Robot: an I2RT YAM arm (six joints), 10 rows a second.
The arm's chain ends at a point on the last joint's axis. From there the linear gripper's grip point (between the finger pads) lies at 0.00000 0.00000 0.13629 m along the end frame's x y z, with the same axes.
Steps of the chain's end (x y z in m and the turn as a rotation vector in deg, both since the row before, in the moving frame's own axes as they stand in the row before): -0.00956 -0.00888 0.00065 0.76 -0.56 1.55; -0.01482 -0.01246 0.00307 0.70 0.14 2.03; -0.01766 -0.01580 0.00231 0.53 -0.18 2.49; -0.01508 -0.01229 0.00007 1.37 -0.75 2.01; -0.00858 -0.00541 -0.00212 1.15 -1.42 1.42; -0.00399 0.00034 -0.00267 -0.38 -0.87 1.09; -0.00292 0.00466 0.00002 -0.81 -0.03 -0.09; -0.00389 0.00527 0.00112 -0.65 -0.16 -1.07; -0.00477 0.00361 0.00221 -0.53 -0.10 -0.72; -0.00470 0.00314 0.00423 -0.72 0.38 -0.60
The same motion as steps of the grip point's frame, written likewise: -0.01087 -0.01071 0.00063 0.76 -0.56 1.55; -0.01446 -0.01412 0.00306 0.70 0.14 2.03; -0.01806 -0.01707 0.00230 0.53 -0.18 2.49; -0.01681 -0.01558 0.00002 1.37 -0.75 2.01; -0.01192 -0.00819 -0.00219 1.15 -1.42 1.42; -0.00607 0.00122 -0.00269 -0.38 -0.87 1.09; -0.00299 0.00659 0.00001 -0.81 -0.03 -0.09; -0.00426 0.00682 0.00111 -0.65 -0.16 -1.07; -0.00500 0.00487 0.00220 -0.53 -0.10 -0.72; -0.00379 0.00485 0.00422 -0.72 0.38 -0.60
